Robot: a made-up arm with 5 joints.
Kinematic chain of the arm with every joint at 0, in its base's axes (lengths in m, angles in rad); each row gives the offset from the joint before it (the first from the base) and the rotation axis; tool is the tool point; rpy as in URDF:
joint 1: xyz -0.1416 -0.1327 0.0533 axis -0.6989 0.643 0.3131
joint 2: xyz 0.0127 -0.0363 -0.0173 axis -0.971 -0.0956 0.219
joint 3: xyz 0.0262 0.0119 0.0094 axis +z
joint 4: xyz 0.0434 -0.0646 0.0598 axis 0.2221 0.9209 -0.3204
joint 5: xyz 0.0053 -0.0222 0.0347 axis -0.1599 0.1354 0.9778
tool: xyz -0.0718 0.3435 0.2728 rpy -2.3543 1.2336 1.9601
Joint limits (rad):
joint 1: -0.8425..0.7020
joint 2: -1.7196..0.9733
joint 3: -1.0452..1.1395
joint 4: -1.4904..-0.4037
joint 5: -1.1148..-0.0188
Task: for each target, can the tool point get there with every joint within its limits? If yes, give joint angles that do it. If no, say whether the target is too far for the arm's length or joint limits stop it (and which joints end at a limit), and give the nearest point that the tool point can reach.
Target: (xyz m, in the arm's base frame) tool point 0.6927 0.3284 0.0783
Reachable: no: too far | nearest point 0.2147 0.1281 0.2240 | short by 0.538 m
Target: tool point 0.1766 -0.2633 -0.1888
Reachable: no: joint limits stop it (at a limit: joint 1, joint 2, joint 3, joint 4) | nearest point 0.0027 -0.5689 -0.2539 | short by 0.358 m
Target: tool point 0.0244 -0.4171 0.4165
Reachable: yes | joints 0.4537 -1.5079 -0.3443 -0.8950 -1.0188
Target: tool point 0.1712 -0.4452 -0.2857
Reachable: no: joint limits stop it (at a limit: joint 1, joint 2, joint 3, joint 4, joint 5) | nearest point -0.0025 -0.5615 -0.2755 | short by 0.209 m
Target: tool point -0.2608 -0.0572 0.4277
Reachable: yes | joints 0.2279 -0.6394 -0.0253 -1.2197 -0.8974
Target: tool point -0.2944 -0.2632 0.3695
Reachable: yes | joints -0.2814 -1.4091 -0.2598 -1.1454 -0.2968
